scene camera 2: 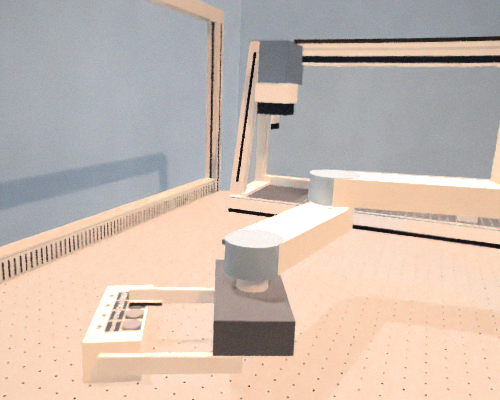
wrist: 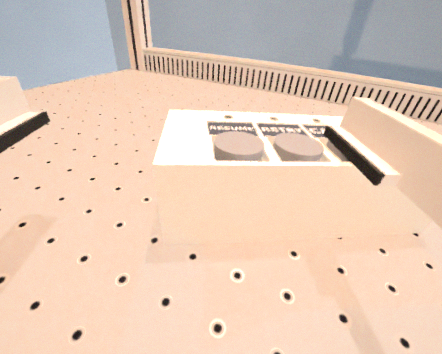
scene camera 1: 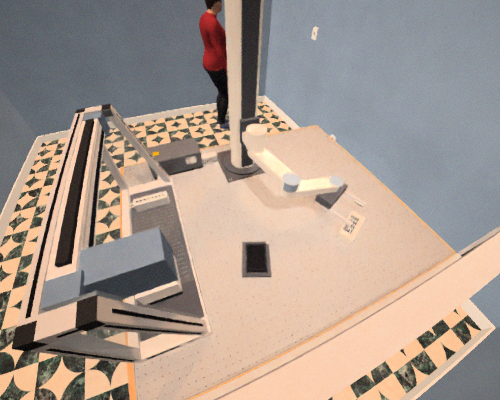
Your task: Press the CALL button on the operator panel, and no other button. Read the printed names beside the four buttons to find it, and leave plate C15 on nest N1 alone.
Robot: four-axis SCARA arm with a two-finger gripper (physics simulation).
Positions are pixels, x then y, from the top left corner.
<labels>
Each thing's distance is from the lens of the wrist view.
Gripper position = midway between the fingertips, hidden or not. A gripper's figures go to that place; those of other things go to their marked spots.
my gripper (wrist: 191, 106): 11 cm
resume button (wrist: 229, 146): 10 cm
</labels>
